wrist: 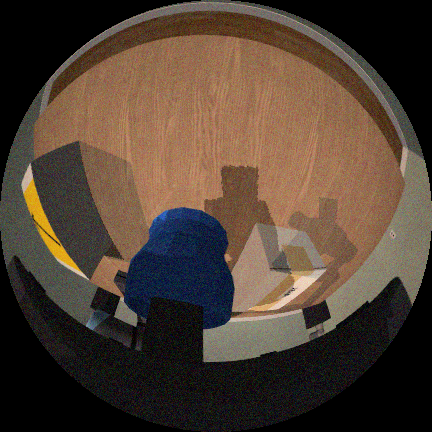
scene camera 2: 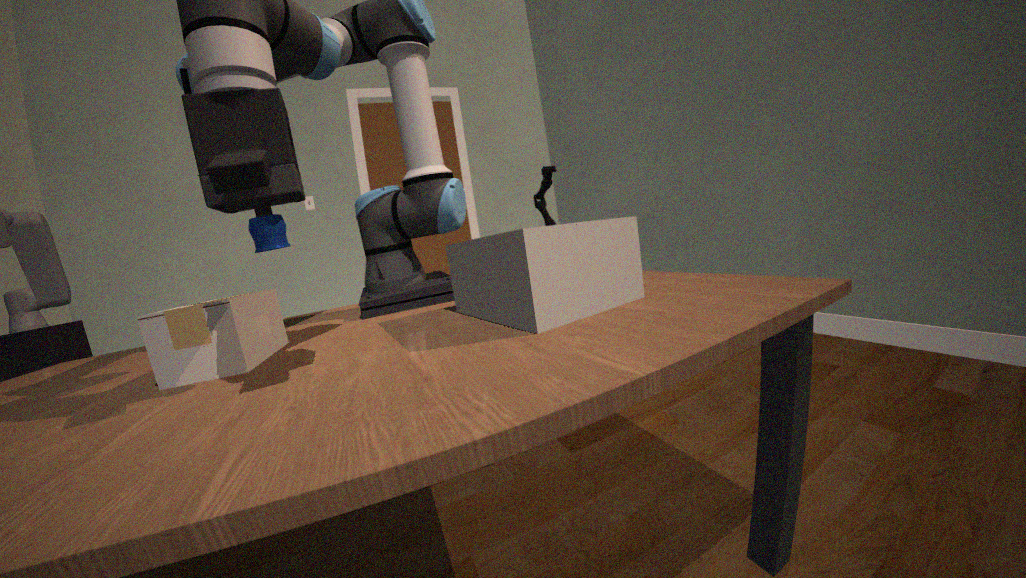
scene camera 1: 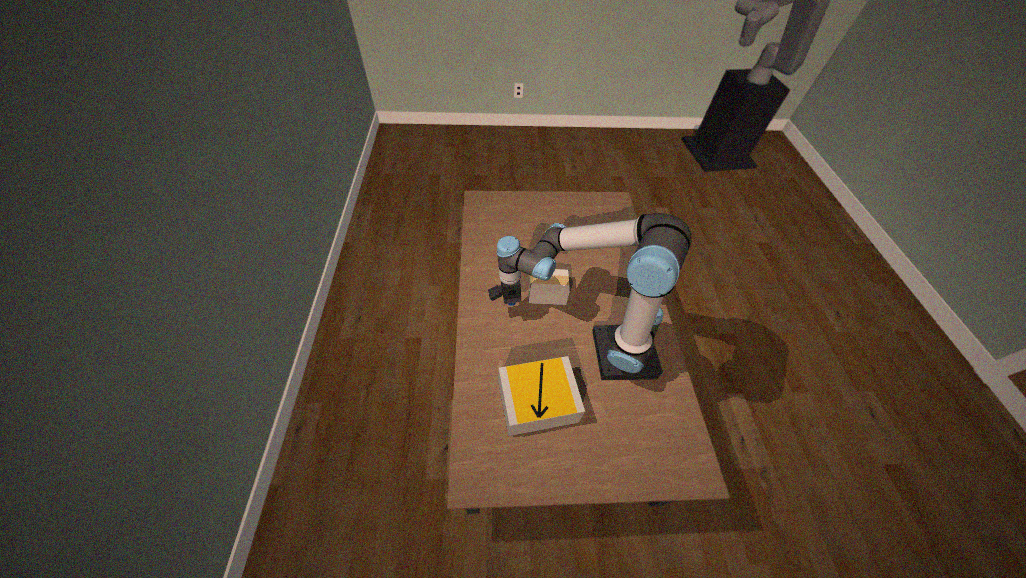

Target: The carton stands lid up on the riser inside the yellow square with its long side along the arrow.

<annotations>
riser: wrist; scene camera 2 536, 279; scene camera 1
carton: wrist 276, 264; scene camera 2; scene camera 1
same spot on carton: (scene camera 2: 214, 339) = (scene camera 1: 529, 290)
same spot on riser: (scene camera 1: 539, 395) = (wrist: 39, 225)
</annotations>
